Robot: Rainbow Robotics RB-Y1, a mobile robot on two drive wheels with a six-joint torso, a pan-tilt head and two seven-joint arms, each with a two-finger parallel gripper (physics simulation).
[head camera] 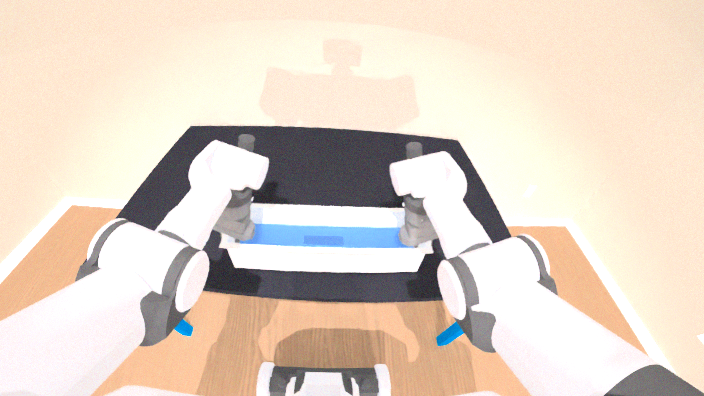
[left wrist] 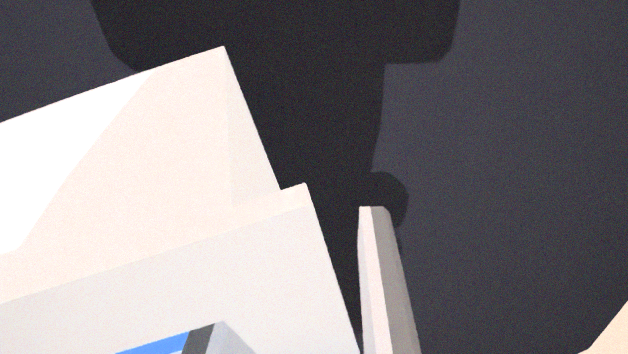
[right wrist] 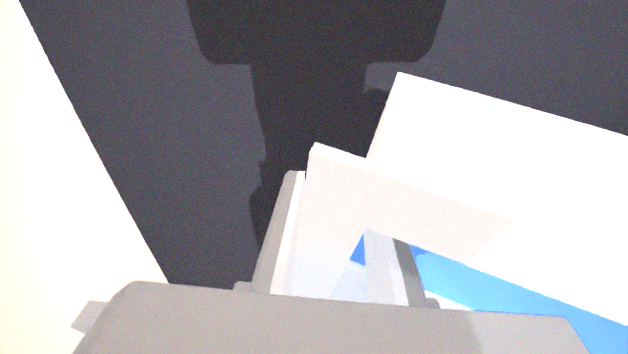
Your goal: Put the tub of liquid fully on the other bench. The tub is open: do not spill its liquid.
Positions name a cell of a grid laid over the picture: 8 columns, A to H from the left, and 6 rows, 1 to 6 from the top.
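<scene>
Dark bench (head camera: D3). White tub (left wrist: B4), also (right wrist: G4). Left gripper (head camera: C4), also (left wrist: D4). Right gripper (head camera: E4), also (right wrist: E4).
</scene>
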